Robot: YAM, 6 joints.
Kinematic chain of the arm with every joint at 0, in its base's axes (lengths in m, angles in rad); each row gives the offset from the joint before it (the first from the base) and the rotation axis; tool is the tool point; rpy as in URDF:
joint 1: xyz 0 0 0.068 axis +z
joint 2: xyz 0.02 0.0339 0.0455 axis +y
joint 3: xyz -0.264 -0.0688 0 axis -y
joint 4: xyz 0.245 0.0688 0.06 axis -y
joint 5: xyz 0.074 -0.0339 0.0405 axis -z
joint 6: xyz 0.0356 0 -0.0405 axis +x
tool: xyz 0 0 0 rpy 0 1.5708 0
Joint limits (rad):
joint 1: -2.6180..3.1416
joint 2: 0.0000..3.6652
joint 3: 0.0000..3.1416
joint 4: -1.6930..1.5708
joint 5: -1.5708..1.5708
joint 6: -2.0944..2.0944
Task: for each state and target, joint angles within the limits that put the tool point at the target. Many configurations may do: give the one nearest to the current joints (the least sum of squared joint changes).
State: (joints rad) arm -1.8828 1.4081 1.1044 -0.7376 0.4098 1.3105
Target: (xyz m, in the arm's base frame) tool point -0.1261 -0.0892 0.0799
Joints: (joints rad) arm -2.4187 1.6516 0.4972 -0.8226 0.4830 1.3105
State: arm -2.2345 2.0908 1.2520 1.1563 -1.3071 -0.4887
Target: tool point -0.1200 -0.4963 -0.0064
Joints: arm -1.8719 2.7833 1.6342 0.9956 -1.1564 -0.4887
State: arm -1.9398 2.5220 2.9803 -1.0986 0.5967 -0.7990
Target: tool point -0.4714 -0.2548 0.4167
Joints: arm -2.6137 2.5693 3.0542 -0.5520 0.5092 -0.7990
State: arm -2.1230 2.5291 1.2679 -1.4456 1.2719 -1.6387
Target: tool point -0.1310 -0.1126 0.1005
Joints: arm -2.2386 2.1374 0.7120 -1.6930 1.1955 -1.6387
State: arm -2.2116 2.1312 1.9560 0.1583 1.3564 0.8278
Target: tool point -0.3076 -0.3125 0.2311
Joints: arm -2.2678 2.0049 1.4423 0.0014 1.4331 0.8278
